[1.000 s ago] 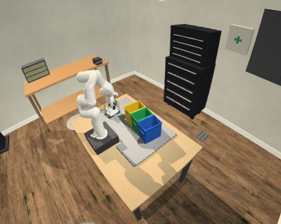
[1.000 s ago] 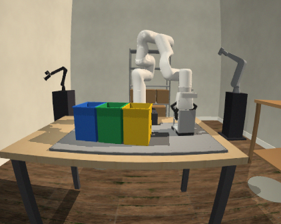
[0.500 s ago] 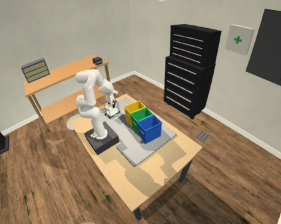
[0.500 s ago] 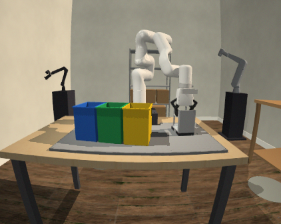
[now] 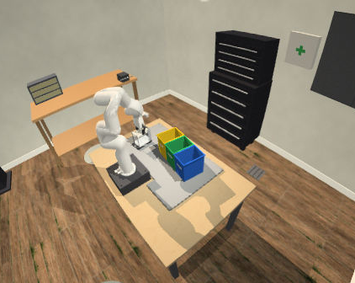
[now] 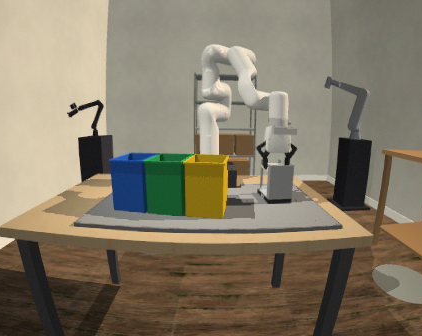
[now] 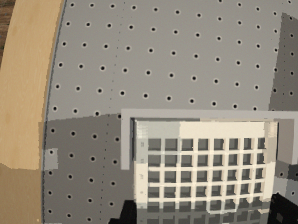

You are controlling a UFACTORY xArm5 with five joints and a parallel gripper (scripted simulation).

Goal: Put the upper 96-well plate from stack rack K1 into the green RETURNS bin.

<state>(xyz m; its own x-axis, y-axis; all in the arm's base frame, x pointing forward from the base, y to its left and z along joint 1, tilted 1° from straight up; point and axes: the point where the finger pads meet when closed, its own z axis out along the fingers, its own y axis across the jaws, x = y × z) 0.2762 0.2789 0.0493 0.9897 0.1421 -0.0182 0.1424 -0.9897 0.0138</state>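
Right now the green bin is 390 mm to the right of my hand, 120 mm ahead of it and 50 mm below it. Round my hand: yellow bin 260 mm to the right, 130 mm ahead, 50 mm below; blue bin 520 mm to the right, 110 mm ahead, 50 mm below; white 96-well plate 10 mm below.
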